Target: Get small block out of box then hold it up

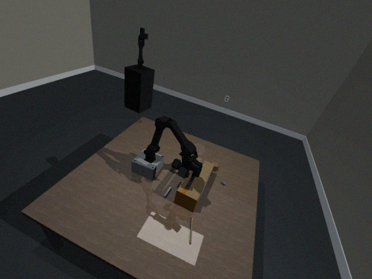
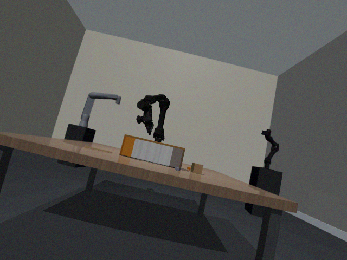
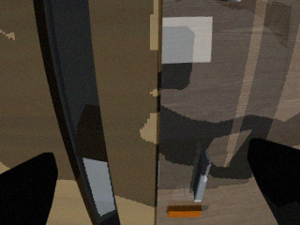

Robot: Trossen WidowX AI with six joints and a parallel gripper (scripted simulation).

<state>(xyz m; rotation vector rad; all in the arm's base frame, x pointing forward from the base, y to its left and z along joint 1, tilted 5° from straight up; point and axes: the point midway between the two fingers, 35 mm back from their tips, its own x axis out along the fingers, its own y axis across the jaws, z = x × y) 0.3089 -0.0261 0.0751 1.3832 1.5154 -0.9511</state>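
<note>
My gripper tip is now 11 cm above the long tan box, 7 cm to the right of it and 2 cm short of it. Also, from my gripper tip: wooden stick: 23 cm to the right, 20 cm ahead, 17 cm below; tan block: 9 cm below, 7 cm to the left, 4 cm ahead; small grey block: 26 cm to the left, 24 cm ahead, 17 cm below.
</note>
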